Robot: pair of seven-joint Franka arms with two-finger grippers.
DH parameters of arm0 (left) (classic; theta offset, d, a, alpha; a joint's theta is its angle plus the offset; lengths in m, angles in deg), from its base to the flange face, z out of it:
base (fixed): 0 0 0 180
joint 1: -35.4 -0.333 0 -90
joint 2: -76.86 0 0 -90
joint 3: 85.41 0.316 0.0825 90
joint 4: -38.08 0 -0.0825 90
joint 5: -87.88 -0.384 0 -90
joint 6: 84.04 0 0.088 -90
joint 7: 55.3 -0.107 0 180
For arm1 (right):
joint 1: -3.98 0.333 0 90
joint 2: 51.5 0 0 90
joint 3: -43.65 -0.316 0.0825 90
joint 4: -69.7 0 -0.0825 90
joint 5: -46.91 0.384 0 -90
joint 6: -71.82 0 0.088 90
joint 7: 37.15 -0.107 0 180
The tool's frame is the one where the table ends.
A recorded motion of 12 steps. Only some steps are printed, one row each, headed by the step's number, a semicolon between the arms.
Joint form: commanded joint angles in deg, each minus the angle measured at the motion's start. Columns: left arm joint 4, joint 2, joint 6, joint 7, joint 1, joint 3, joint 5; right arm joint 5, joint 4, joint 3, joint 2, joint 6, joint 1, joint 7.
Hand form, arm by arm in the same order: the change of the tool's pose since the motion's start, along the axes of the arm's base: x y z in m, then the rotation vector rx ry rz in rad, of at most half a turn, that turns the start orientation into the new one. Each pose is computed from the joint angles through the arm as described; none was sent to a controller.
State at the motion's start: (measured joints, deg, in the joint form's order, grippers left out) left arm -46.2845 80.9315 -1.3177 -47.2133 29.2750 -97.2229 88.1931; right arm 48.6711 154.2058 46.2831 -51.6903 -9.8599 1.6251 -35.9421
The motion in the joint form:
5: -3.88 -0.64 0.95 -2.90 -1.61 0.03 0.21; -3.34 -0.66 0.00 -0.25 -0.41 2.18 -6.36
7: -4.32 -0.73 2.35 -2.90 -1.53 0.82 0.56; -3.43 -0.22 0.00 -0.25 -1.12 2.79 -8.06
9: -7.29 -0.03 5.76 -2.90 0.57 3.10 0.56; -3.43 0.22 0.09 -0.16 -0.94 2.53 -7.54
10: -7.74 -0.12 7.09 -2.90 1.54 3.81 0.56; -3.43 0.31 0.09 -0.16 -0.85 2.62 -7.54
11: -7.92 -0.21 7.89 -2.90 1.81 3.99 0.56; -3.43 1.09 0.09 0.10 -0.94 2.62 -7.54
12: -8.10 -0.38 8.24 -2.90 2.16 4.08 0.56; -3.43 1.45 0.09 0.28 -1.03 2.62 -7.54
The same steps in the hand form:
5: 0.0087 0.0150 -0.0353 -0.0002 0.0626 -0.0217; 0.0030 0.0136 0.0035 -0.0640 -0.0098 -0.0785
7: 0.0123 0.0210 -0.0375 -0.0086 0.0476 -0.0100; 0.0047 0.0192 0.0010 -0.0668 -0.0148 -0.0974
9: 0.0147 0.0229 -0.0498 -0.0102 0.0275 -0.0062; 0.0038 0.0158 -0.0019 -0.0664 -0.0053 -0.0942
10: 0.0174 0.0207 -0.0521 -0.0120 0.0137 -0.0107; 0.0037 0.0167 -0.0028 -0.0664 -0.0022 -0.0926
11: 0.0192 0.0199 -0.0532 -0.0129 0.0044 -0.0122; 0.0024 0.0167 -0.0064 -0.0662 0.0053 -0.0923
12: 0.0206 0.0176 -0.0557 -0.0134 0.0044 -0.0167; 0.0016 0.0167 -0.0075 -0.0661 0.0068 -0.0922

